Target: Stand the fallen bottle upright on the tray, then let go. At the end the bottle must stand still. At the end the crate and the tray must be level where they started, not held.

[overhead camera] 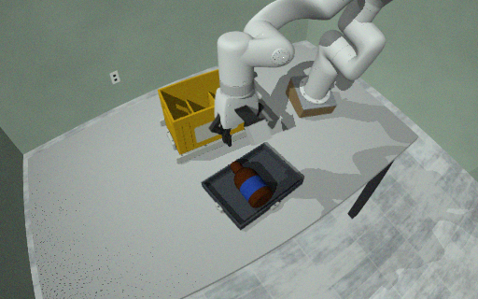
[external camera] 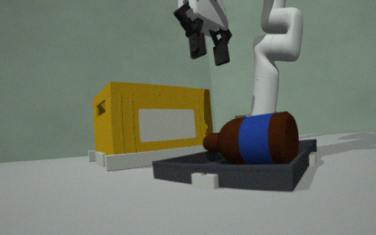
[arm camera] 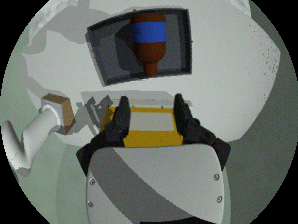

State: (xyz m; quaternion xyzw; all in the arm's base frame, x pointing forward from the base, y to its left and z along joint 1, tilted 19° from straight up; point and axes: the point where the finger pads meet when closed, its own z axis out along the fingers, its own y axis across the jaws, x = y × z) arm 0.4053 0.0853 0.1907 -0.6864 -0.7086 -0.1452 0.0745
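Right now the brown bottle is 160 mm below my hand and 50 mm to the left of it. Also, from my hand: dark grey tray: 190 mm below, 50 mm to the left, 20 mm behind; then yellow crate: 240 mm to the right, 120 mm below, 10 mm behind.
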